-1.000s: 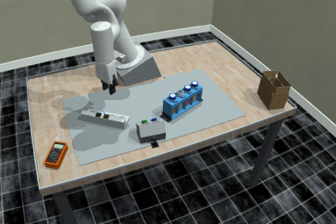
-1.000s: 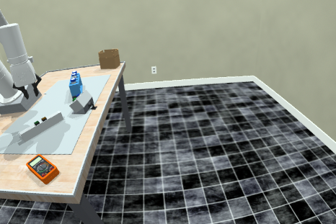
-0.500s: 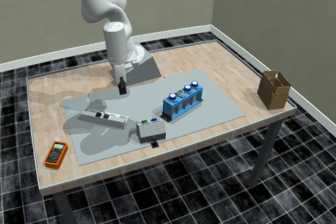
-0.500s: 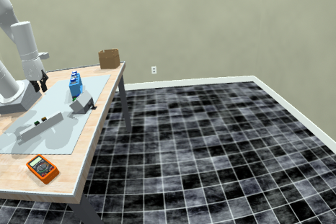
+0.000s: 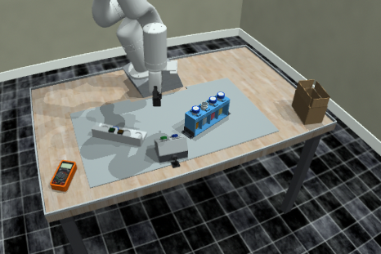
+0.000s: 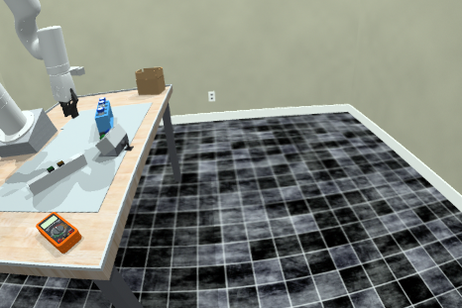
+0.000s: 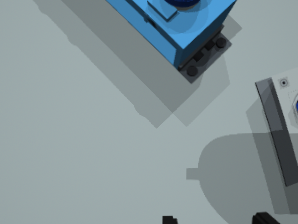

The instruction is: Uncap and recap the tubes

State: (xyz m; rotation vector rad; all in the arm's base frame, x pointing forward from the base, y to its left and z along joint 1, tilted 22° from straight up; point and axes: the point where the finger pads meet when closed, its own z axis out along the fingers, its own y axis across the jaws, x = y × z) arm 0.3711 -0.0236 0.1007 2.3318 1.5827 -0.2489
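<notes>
Now: the blue-and-white cap 50 mm ahead of my hand, 150 mm to the left of it and 60 mm below it. From my hand the other things lie so: green key (120 mm ahead, 10 mm to the right, 110 mm below); then blue key (120 mm ahead, 30 mm to the left, 110 mm below); then key housing (140 mm ahead, 10 mm to the left, 120 mm below).
</notes>
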